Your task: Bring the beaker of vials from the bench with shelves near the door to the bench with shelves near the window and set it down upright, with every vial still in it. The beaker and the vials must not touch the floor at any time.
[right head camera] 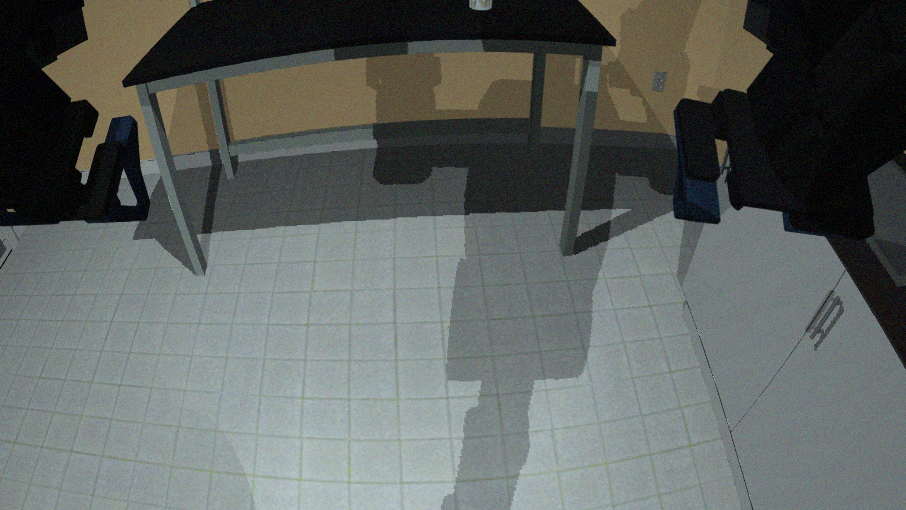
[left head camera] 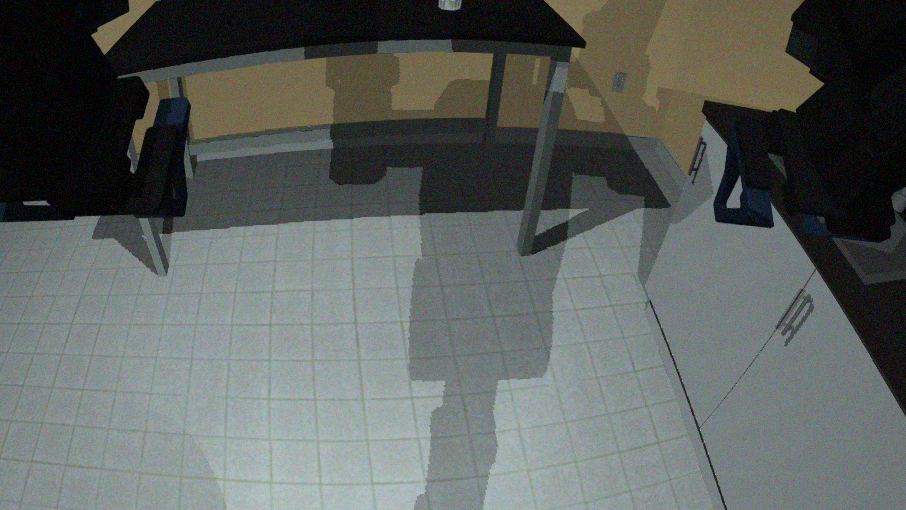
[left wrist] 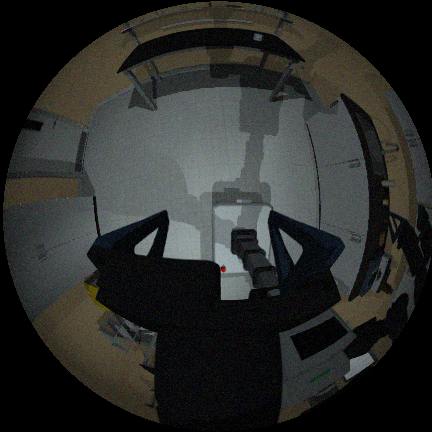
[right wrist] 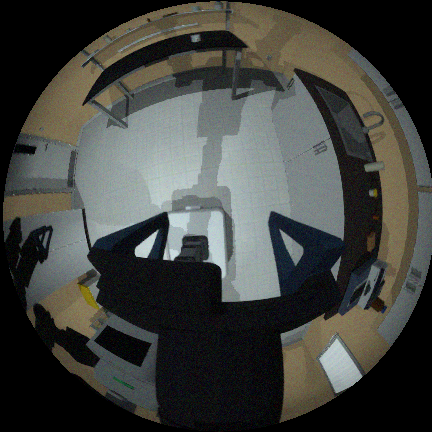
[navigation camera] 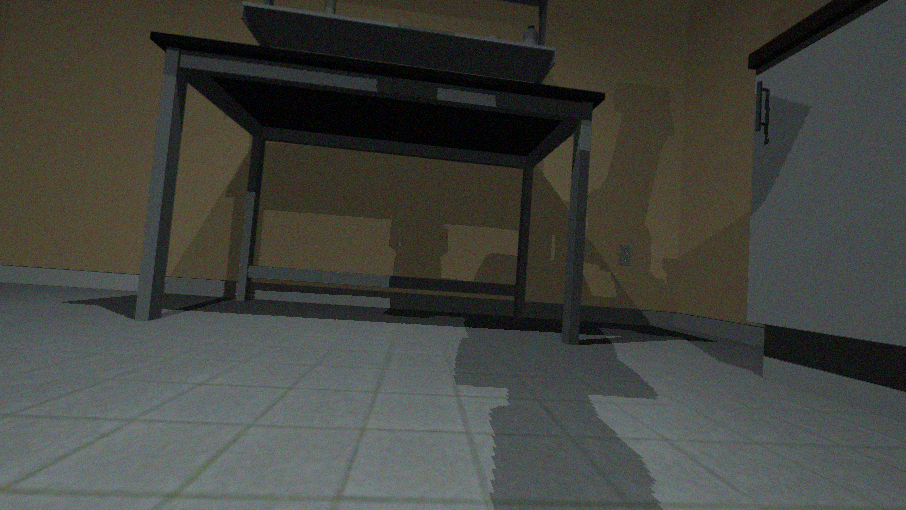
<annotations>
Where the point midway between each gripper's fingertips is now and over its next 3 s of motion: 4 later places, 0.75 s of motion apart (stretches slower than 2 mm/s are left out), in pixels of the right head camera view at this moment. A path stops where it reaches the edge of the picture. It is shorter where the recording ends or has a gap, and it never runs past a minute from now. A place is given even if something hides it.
The left gripper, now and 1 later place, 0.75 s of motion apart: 101, 213; 188, 89
The right gripper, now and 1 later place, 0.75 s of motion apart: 733, 215; 658, 85
</annotations>
